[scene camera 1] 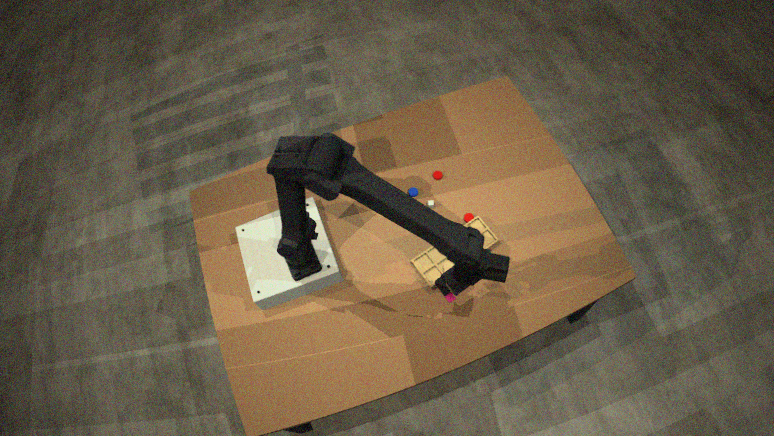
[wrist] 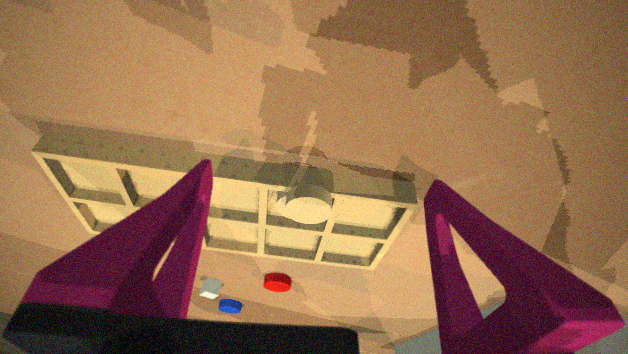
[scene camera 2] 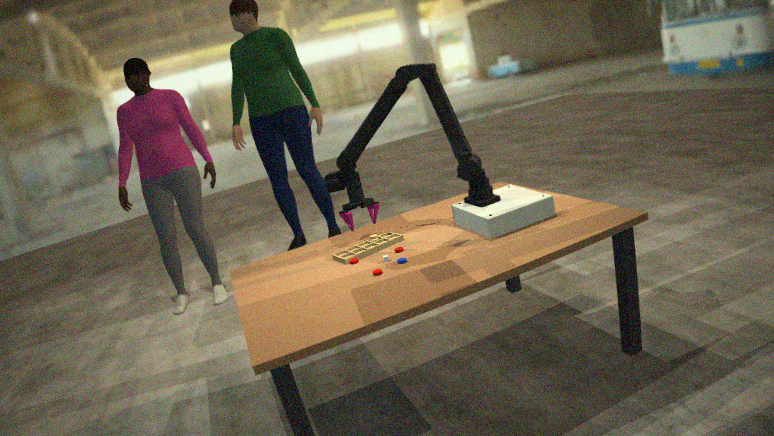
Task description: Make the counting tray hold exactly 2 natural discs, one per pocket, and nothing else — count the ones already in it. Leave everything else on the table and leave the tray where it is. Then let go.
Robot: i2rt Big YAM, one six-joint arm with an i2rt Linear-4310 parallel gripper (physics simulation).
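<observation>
The counting tray (scene camera 1: 422, 275) (scene camera 2: 373, 251) (wrist: 125, 150) is pale wood with two rows of pockets. A natural disc (scene camera 2: 374, 236) (wrist: 307, 210) stands high in the far row in the wrist view, second pocket from the right. A second pale round edge (wrist: 282, 199) shows beneath it at its left, like a lower disc partly covered. My gripper (scene camera 2: 363, 226) (wrist: 324, 180) is open and empty, above the tray's far side, its magenta fingers wide apart. The left finger hides some pockets in the wrist view; the arm hides the tray's middle in scene camera 1.
Red discs (scene camera 1: 437, 174) (scene camera 1: 469, 217) (scene camera 2: 353, 261) (scene camera 2: 377, 271) (scene camera 2: 399, 249) (wrist: 277, 282), a blue disc (scene camera 1: 412, 191) (scene camera 2: 401, 260) (wrist: 230, 306) and a small whitish cube (scene camera 1: 430, 203) (scene camera 2: 385, 258) (wrist: 210, 288) lie beside the tray. One red disc is close to its edge. Two people stand behind the table.
</observation>
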